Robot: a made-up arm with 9 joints. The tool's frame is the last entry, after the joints.
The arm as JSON. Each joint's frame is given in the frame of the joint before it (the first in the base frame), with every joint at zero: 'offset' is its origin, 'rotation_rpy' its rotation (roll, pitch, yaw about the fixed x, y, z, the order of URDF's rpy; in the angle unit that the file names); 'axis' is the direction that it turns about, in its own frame. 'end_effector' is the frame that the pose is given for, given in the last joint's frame.
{
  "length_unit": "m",
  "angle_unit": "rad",
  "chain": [
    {
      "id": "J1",
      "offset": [
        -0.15,
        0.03,
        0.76
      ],
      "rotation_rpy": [
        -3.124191,
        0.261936,
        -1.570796
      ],
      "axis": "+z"
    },
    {
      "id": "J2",
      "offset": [
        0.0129,
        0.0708,
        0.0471
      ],
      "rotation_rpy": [
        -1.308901,
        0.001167,
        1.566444
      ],
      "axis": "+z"
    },
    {
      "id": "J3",
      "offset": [
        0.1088,
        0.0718,
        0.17
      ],
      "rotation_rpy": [
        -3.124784,
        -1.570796,
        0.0
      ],
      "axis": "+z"
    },
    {
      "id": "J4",
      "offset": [
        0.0,
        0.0,
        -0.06
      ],
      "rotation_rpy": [
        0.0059,
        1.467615,
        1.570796
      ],
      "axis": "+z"
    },
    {
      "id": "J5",
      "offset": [
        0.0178,
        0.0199,
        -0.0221
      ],
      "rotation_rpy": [
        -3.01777,
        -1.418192,
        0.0
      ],
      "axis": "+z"
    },
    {
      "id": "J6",
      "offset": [
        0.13,
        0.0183,
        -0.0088
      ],
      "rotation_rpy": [
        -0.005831,
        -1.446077,
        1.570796
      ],
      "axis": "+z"
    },
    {
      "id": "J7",
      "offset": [
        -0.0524,
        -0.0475,
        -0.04
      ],
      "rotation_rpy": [
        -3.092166,
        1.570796,
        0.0
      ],
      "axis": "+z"
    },
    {
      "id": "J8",
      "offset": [
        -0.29,
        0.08,
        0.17
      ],
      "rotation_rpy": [
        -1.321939,
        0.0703,
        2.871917
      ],
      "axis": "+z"
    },
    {
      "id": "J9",
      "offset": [
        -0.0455,
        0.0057,
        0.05
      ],
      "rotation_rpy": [
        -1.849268,
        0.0,
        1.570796
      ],
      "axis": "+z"
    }
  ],
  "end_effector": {
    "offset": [
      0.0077,
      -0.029,
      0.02
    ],
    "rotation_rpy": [
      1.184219,
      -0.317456,
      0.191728
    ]
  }
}
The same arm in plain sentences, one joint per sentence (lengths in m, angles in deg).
The arm has nine revolute joints in a row. What follows holds with every joint at zero, and every direction is one of the base frame's.
The first joint lies 0.1500 m along -x and 0.0300 m along +y and 0.7600 m along +z from the base frame's origin and turns about the direction (0.017401, 0.258912, -0.965744).
The second joint lies 0.0700 m along -x and 0.0001 m along +y and 0.0500 m along -z from the first joint and turns about +y.
The third joint lies 0.1100 m along -x and 0.1700 m along +y and 0.0700 m along +z from the second joint and turns about -x.
The fourth joint lies 0.0600 m along +x from the third joint and turns about the direction (-0.102996, 0.0059, -0.994664).
The fifth joint lies 0.0200 m along +x and 0.0200 m along -y and 0.0200 m along +z from the fourth joint and turns about the direction (0.991057, -0.124395, 0.048298).
The sixth joint lies 0.0200 m along +y and 0.1300 m along -z from the fifth joint and turns about -y.
The seventh joint lies 0.0500 m along -x and 0.0400 m along +y and 0.0500 m along -z from the sixth joint and turns about -x.
The eighth joint lies 0.1700 m along -x and 0.2900 m along -y and 0.0800 m along -z from the seventh joint and turns about the direction (-0.245688, -0.274887, 0.929556).
The ninth joint lies 0.0100 m along -x and 0.0300 m along +y and 0.0600 m along +z from the eighth joint and turns about +y.
The tool frame, which is the frame that the pose is given for, lies 0.0200 m along +y and 0.0300 m along +z from the ninth joint; its axes are the base frame's turned by roll -23.34, pitch -3.63 and yaw 18.23 deg (as in URDF: about the fixed x, then y, then z).

